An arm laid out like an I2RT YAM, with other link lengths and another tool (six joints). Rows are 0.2 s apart.
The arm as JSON. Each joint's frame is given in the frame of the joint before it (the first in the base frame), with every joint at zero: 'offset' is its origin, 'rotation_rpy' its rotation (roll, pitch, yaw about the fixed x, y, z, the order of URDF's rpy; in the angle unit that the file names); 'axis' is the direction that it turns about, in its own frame. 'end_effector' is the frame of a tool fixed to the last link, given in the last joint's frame.
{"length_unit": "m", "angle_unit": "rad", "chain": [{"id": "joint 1", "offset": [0.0, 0.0, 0.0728], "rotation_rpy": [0.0, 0.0, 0.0], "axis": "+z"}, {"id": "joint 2", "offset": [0.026, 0.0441, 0.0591], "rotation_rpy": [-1.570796, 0.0, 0.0], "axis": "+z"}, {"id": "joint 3", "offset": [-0.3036, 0.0, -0.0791], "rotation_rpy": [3.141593, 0.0, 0.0], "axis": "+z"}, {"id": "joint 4", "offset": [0.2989, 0.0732, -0.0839], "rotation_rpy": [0.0, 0.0, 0.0], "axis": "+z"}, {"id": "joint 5", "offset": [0.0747, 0.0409, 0.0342], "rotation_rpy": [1.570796, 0.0, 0.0], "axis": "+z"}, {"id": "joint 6", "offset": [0.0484, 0.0, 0.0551], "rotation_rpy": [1.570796, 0.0, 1.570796], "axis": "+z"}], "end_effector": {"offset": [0.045, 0.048, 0.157], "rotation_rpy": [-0.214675, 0.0, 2.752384]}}
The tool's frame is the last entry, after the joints.
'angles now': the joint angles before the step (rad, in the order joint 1, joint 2, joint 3, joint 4, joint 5, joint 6). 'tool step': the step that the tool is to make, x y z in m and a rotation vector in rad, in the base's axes. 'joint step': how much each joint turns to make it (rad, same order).
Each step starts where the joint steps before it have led.
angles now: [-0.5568 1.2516 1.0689 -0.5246 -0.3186 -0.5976]
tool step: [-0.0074 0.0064 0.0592 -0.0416 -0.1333 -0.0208]
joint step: [0.0001 -0.1121 0.0245 0.0121 -0.0039 0.0428]
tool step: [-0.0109 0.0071 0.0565 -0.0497 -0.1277 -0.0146]
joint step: [-0.0001 -0.0964 0.0276 0.0205 0.0010 0.0307]
